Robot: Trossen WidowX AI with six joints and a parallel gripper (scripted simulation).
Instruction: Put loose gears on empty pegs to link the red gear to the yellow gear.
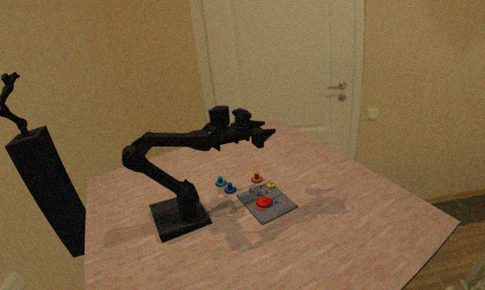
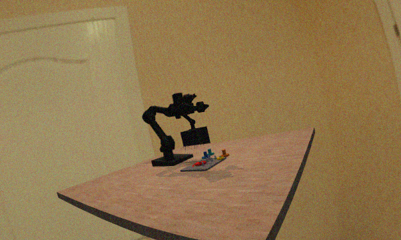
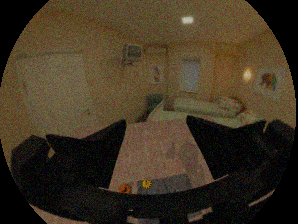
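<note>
Right now my gripper tip is 290 mm above the blue gear, 160 mm past it and 100 mm to the right of it. The rest, counted from my gripper tip: orange gear 290 mm below, 120 mm to the left, 20 mm behind; red gear 290 mm below, 70 mm behind, 50 mm to the right; yellow gear 290 mm below, 30 mm to the left, 10 mm ahead.
</note>
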